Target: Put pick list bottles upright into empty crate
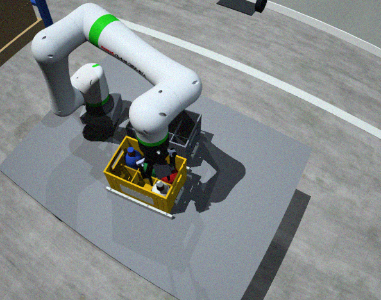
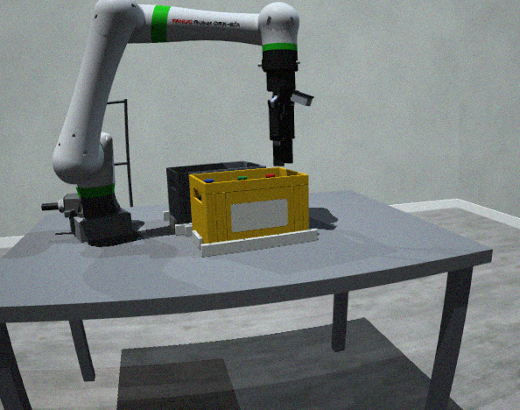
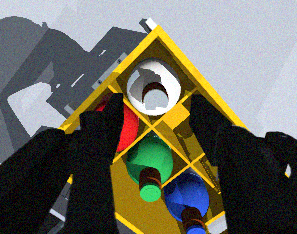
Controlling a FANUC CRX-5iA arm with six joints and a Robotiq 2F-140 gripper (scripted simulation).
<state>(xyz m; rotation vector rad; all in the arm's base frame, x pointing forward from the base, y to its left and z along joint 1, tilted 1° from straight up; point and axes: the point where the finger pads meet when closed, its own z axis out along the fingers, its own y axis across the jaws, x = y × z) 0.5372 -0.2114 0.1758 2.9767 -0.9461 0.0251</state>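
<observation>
Right now the white-labelled bottle is 140 mm below my hand. The rest, counted from my hand: red bottle (140 mm below, 80 mm to the left, 20 mm behind); then green bottle (140 mm below, 100 mm behind, 70 mm to the left); then yellow crate (150 mm below, 90 mm behind, 30 mm to the left).
</observation>
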